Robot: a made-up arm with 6 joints.
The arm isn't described. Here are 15 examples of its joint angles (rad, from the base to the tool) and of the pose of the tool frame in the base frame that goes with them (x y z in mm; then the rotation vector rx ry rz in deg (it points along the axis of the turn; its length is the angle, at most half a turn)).
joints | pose
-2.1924 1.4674 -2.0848 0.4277 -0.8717 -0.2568 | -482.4 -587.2 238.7 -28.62 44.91 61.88
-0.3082 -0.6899 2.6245 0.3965 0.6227 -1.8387 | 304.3 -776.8 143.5 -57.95 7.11 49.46
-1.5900 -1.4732 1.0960 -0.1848 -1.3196 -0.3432 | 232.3 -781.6 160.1 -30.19 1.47 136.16
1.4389 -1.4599 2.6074 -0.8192 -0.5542 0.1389 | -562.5 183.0 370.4 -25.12 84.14 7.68
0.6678 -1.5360 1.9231 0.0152 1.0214 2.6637 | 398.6 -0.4 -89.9 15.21 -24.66 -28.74
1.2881 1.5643 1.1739 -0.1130 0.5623 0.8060 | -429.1 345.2 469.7 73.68 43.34 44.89
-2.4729 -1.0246 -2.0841 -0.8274 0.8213 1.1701 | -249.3 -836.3 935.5 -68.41 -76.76 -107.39
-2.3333 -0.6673 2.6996 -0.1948 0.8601 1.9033 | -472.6 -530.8 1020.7 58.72 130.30 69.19
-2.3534 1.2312 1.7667 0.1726 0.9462 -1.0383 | 81.9 -808.8 363.8 -14.85 -70.25 -139.13
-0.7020 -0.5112 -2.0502 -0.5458 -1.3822 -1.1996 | 27.1 -830.1 224.2 -101.30 -36.79 -98.20
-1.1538 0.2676 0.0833 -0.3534 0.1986 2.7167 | 73.6 -797.3 138.9 -26.63 50.71 77.62
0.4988 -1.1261 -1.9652 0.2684 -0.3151 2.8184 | 234.2 306.0 -73.4 16.52 -20.12 136.62
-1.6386 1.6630 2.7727 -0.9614 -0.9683 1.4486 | 106.0 -866.9 753.8 94.26 -128.12 -70.16
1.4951 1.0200 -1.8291 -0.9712 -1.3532 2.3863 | -483.1 -243.4 621.2 -100.56 -99.41 -95.22
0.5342 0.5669 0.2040 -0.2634 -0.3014 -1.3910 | 144.2 -34.5 -227.2 -5.97 -4.50 -67.65
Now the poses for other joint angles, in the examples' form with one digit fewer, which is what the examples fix.
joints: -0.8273 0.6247 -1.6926 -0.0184 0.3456 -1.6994
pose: 139 -862 176 -43.0 21.2 85.0
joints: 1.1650 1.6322 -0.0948 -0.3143 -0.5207 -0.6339
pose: -366 41 -63 -29.6 39.1 -47.5
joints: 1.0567 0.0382 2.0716 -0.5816 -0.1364 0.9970
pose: -150 332 -88 -1.6 87.5 -134.4
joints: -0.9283 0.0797 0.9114 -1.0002 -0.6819 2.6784
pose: 344 -934 614 38.1 -133.1 -74.3
